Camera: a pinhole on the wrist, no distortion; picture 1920 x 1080 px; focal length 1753.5 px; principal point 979.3 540.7 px. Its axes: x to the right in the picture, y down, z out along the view. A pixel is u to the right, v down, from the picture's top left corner.
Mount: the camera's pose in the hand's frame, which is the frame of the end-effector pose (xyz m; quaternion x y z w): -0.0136 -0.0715 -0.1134 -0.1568 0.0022 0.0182 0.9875
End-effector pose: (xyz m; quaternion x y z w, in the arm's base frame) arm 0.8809 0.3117 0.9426 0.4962 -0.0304 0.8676 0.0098
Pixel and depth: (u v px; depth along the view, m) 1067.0 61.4 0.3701
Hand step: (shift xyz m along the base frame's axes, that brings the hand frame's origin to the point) 0.2304 0.0353 0.1456
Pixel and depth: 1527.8 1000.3 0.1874
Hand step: 0.0187 -0.0388 0.0602
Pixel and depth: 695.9 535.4 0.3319
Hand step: 0.2077 -0.0402 0.0432
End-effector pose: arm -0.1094 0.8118 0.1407 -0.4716 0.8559 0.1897 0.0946
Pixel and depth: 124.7 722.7 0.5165
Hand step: 0.0276 0.4202 -0.2089
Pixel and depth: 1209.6 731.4 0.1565
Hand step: 0.0014 0.0047 -0.0308
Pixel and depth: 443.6 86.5 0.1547
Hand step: 0.0846 0.0346 -0.0370
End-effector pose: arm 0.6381 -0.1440 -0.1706 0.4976 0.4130 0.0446 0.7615
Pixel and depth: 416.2 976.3 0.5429
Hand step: 0.1926 -0.2447 0.3463
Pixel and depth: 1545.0 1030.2 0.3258
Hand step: 0.2110 -0.0187 0.0711
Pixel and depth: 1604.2 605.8 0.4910
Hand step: 0.3735 -0.1208 0.0459
